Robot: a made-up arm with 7 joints.
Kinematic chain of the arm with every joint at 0, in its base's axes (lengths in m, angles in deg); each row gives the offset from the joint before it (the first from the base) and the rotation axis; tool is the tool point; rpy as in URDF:
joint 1: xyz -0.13 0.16 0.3 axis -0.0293 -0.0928 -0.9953
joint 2: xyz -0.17 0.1 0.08 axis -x
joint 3: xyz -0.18 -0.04 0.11 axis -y
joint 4: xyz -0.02 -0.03 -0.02 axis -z
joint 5: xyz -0.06 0 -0.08 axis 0.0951 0.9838 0.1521
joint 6: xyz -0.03 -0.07 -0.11 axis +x
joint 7: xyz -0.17 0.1 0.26 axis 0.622 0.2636 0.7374
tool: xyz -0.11 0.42 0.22 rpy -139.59 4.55 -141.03
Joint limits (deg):
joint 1: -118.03..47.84
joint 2: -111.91..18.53
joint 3: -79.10..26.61
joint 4: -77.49..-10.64
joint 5: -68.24..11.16
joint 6: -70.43..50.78
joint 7: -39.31..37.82
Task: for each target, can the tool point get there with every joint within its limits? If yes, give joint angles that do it. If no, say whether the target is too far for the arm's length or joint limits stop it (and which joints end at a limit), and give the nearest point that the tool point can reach.
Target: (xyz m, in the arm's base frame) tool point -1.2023 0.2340 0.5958
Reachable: yes | joints -2.19 2.65 -8.25 -43.78 -28.66 -10.08 6.51
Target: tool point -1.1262 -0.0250 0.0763
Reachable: yes | joints -6.81 -34.75 18.01 -61.92 -42.39 -4.87 14.89
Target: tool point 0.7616 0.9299 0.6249
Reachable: no: joint limits stop it (at a limit: joint 1, joint 3, joint 4, joint 6) | nearest point 0.3523 0.7758 0.5212 | short by 0.449 m
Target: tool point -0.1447 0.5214 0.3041
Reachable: no: joint limits stop it (at a limit: joint 3, joint 4, joint 5, joint 6, joint 7) | nearest point -0.1485 0.5952 0.2816 | short by 0.077 m
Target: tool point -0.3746 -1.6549 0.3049
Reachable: no: too far | nearest point -0.2949 -1.0633 0.3036 | short by 0.597 m
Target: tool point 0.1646 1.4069 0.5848
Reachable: no: joint limits stop it (at a limit: joint 1, joint 2, joint 3, joint 4, joint 6) | nearest point 0.0214 1.1873 0.5003 | short by 0.275 m
